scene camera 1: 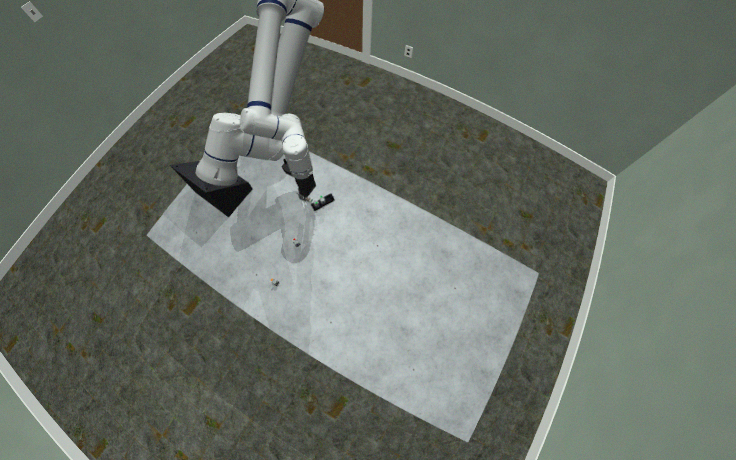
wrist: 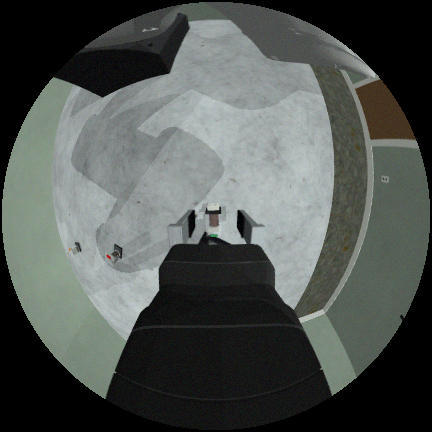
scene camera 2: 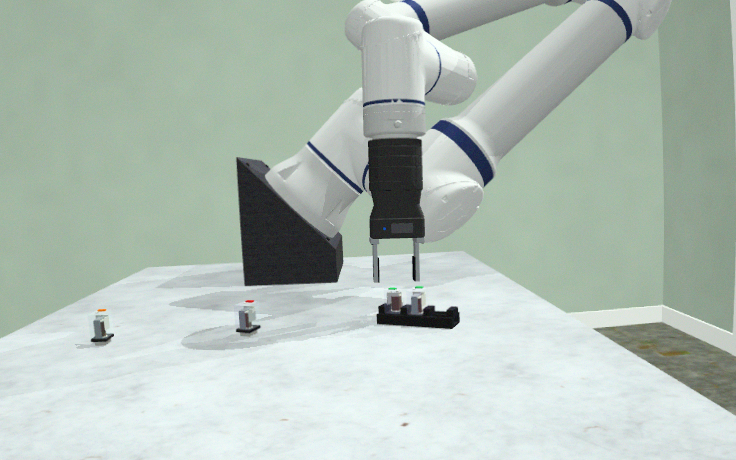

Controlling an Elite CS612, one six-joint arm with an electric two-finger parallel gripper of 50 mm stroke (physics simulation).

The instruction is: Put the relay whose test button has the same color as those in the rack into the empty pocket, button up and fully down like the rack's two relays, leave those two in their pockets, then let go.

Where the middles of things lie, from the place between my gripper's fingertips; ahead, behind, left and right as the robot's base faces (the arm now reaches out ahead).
Labels:
Now: the black rack [scene camera 2: 448, 319] 7 cm ahead of my hand, 3 cm below it and 2 cm to the left of it. From my hand the other things lie so: red-button relay [scene camera 2: 247, 314] (20 cm to the right, 9 cm ahead, 2 cm below); orange-button relay [scene camera 2: 100, 321] (39 cm to the right, 11 cm ahead, 2 cm below).

